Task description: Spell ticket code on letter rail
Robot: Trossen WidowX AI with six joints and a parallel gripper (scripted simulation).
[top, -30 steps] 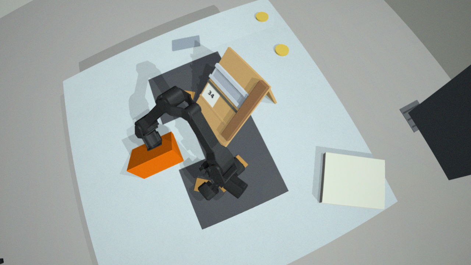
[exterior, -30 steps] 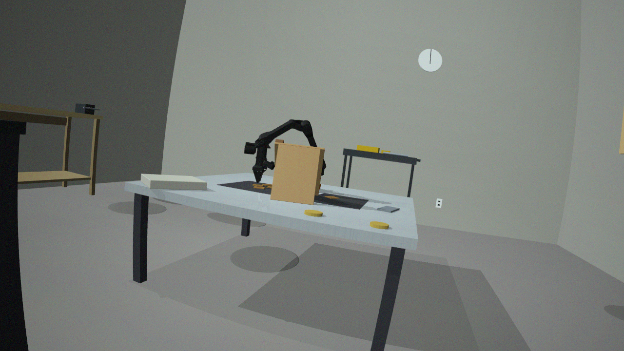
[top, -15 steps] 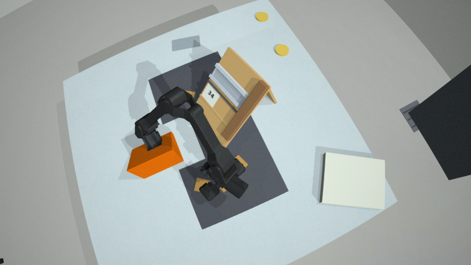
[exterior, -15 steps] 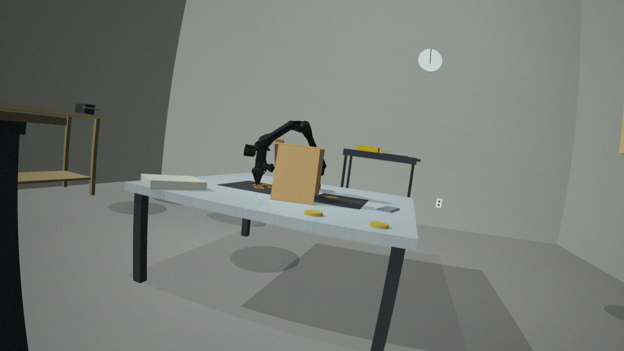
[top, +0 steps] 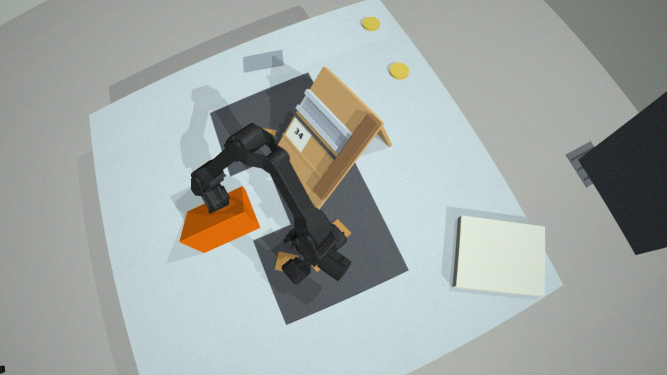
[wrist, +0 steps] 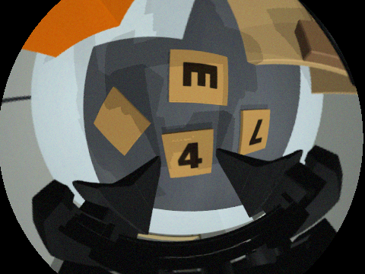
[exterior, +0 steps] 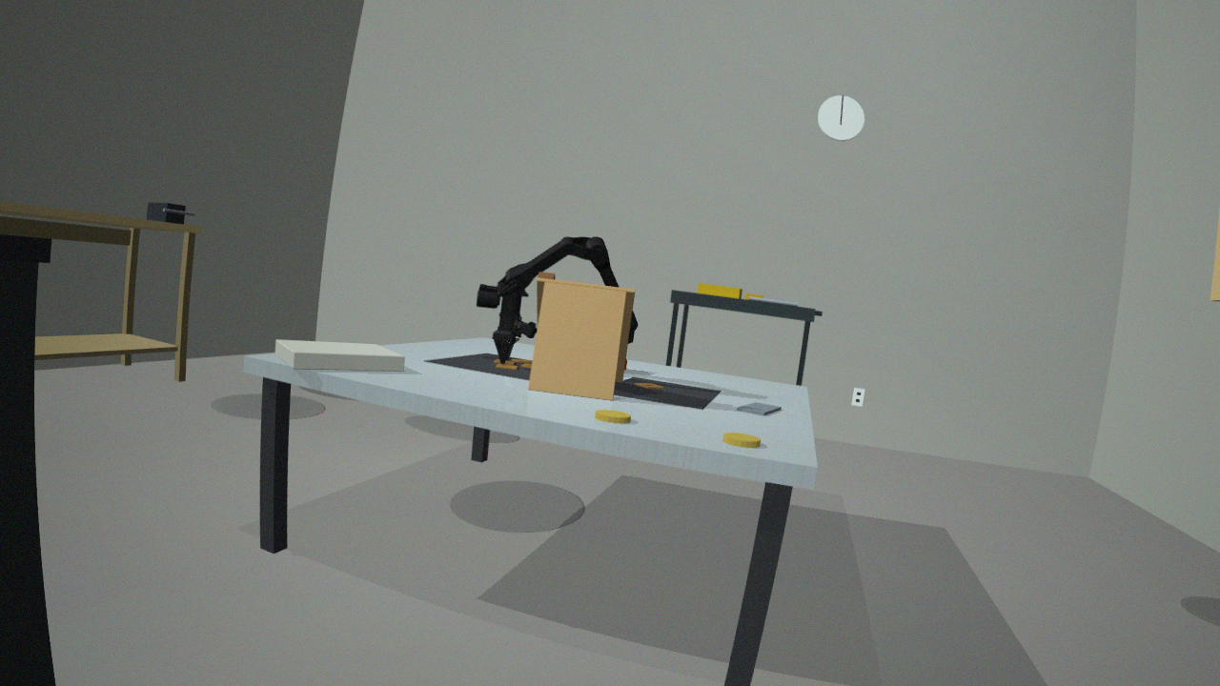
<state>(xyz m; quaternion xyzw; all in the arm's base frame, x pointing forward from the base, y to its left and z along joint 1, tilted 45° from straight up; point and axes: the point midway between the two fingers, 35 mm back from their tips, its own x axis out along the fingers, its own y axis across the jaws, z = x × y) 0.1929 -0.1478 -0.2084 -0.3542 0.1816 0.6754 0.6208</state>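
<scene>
Now: the tile marked 4 right at my gripper tip. Round my gripper tip: white ticket (11 cm ahead, 34 cm to the left, 11 cm above); blank tile (9 cm behind, 3 cm to the left); tile marked 3 (2 cm ahead, 44 cm to the left).
</scene>
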